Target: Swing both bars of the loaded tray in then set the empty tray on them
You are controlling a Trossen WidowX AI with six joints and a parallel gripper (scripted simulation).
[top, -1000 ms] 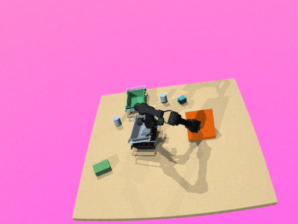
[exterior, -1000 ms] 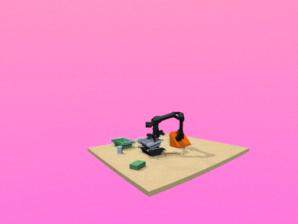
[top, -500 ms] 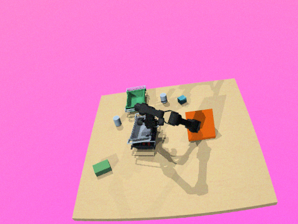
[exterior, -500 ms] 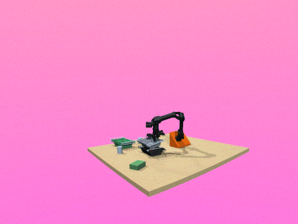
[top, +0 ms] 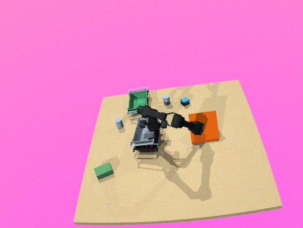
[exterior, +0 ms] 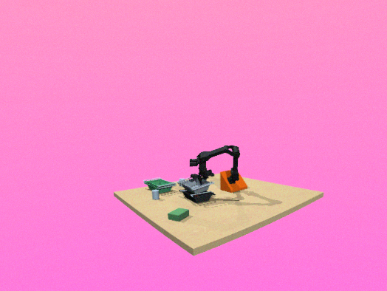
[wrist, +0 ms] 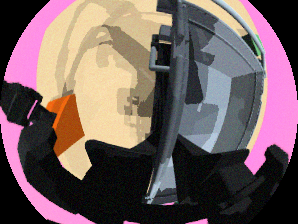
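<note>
My gripper tip is 70 mm short of the grey tray and 20 mm below it. From my gripper tip the other things lie so: green block: 350 mm ahead, 280 mm to the left, 70 mm below; then blue cube: 200 mm behind, 420 mm to the right, 70 mm below.
</note>
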